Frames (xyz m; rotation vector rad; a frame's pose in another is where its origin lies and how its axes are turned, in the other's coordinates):
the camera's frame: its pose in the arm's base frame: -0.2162 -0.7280 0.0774 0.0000 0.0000 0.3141
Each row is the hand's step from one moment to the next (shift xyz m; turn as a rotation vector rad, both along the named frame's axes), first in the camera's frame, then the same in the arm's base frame.
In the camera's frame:
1: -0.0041 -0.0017 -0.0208 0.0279 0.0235 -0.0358
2: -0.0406 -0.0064 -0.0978 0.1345 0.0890 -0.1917
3: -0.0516 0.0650 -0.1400 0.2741 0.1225 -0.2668
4: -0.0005 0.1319 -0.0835 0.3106 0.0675 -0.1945
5: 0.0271 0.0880 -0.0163 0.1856 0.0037 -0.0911
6: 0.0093 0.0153 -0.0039 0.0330 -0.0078 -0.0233
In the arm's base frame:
1: -0.0034 -0.0029 -0.0208 0.0193 0.0310 -0.0358
2: -0.0366 -0.0186 -0.0978 0.1004 0.1262 -0.1917
3: -0.0692 0.0459 -0.1400 0.2228 0.2012 -0.2668
4: -0.0412 0.1253 -0.0835 0.2745 0.1602 -0.1945
5: -0.0014 0.0921 -0.0163 0.1754 0.0609 -0.0911
6: 0.0041 0.0174 -0.0039 0.0338 0.0028 -0.0233

